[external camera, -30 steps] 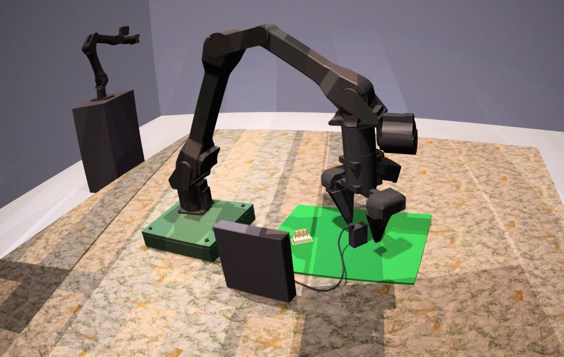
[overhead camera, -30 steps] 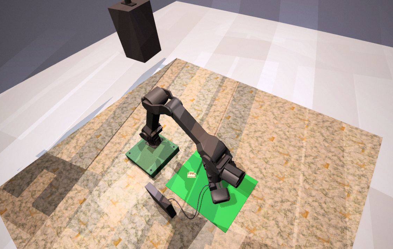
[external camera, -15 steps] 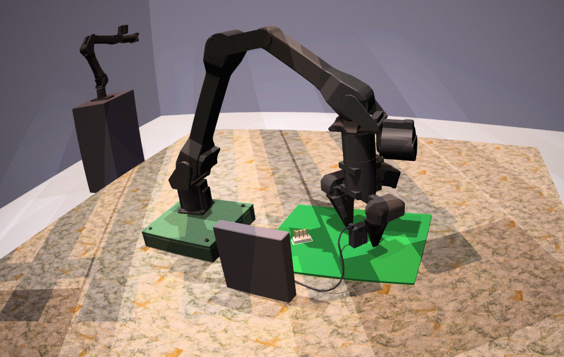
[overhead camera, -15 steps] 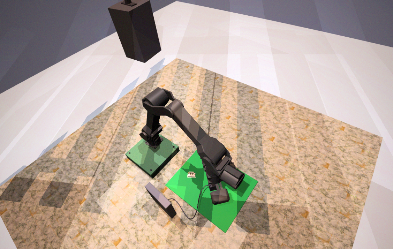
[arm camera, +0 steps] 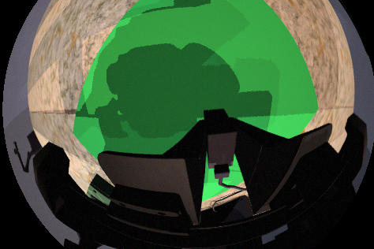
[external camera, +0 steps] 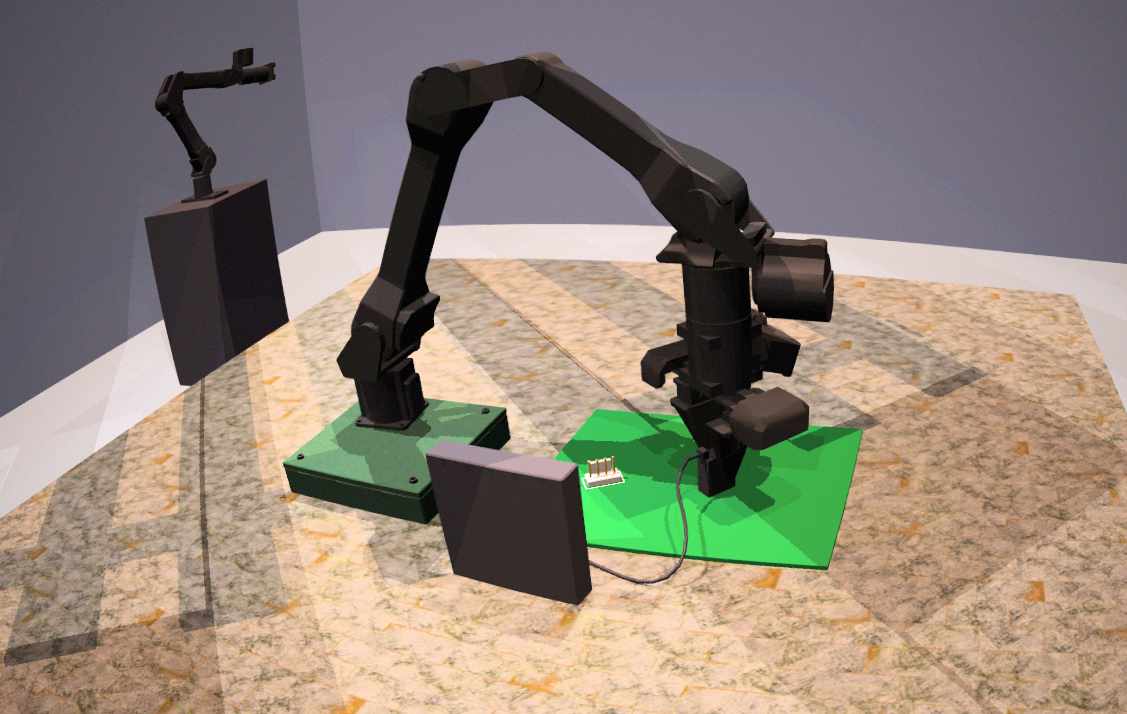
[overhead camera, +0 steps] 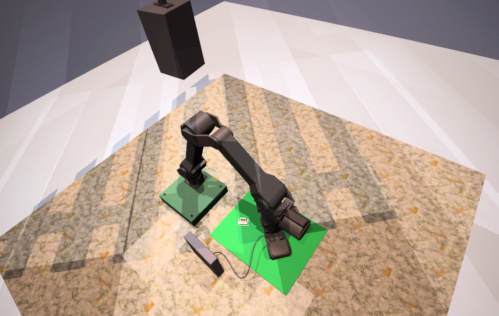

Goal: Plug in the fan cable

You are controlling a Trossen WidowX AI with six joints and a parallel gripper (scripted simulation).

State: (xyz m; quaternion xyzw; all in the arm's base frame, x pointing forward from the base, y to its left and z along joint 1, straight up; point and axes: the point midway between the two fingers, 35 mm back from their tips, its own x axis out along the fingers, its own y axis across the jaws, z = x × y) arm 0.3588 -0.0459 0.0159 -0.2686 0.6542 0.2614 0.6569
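Now: gripper tip 3 cm past the green board, 3 cm above it and 1 cm to the right of it. From my gripper tip the other things lie so: dark fan 16 cm to the right, 14 cm behind, 4 cm above; dark fan plug 1 cm behind, 1 cm above; four-pin fan header 12 cm behind, 2 cm below.
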